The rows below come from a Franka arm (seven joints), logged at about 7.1 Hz.
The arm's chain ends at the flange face. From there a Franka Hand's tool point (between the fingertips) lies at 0.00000 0.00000 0.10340 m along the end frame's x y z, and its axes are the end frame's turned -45 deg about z.
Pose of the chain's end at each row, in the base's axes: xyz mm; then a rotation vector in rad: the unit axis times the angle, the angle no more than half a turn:
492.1 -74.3 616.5 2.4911 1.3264 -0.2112
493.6 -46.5 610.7 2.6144 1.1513 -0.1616
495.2 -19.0 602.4 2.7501 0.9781 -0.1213
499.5 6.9 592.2 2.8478 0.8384 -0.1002
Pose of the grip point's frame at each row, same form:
493.7 -109.3 519.2 1.8350 2.2286 -0.3735
494.6 -77.2 512.0 2.0113 2.1023 -0.3094
494.8 -43.1 501.8 2.1972 1.9838 -0.2390
497.8 -11.9 490.5 2.3369 1.8860 -0.1923

